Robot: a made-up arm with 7 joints. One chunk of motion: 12 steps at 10 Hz.
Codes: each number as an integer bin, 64 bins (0 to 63) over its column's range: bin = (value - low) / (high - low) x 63, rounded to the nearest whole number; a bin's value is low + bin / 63 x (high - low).
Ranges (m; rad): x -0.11..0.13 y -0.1..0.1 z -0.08..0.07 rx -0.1..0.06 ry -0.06..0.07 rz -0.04..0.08
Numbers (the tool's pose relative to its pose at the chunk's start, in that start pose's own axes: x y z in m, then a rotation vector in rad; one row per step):
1: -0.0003 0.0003 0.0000 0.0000 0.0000 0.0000
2: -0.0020 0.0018 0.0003 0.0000 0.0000 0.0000
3: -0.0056 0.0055 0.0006 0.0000 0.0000 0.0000
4: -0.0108 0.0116 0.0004 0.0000 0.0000 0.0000
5: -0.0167 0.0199 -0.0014 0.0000 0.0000 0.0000
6: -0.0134 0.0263 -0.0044 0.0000 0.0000 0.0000
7: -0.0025 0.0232 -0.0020 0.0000 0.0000 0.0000
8: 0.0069 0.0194 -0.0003 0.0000 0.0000 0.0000
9: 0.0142 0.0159 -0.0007 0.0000 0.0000 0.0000
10: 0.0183 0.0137 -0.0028 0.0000 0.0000 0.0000
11: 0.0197 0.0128 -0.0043 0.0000 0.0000 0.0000
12: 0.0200 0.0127 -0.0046 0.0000 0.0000 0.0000
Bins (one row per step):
1: 29 32 34 39 29 21
2: 28 32 34 39 29 21
3: 27 33 34 39 29 21
4: 26 35 34 39 29 21
5: 24 38 33 39 29 21
6: 25 40 32 39 29 21
7: 28 39 33 39 29 21
8: 31 38 33 39 29 21
9: 33 37 33 39 29 21
10: 34 36 32 39 29 21
11: 34 36 32 39 29 21
12: 34 36 32 39 29 21

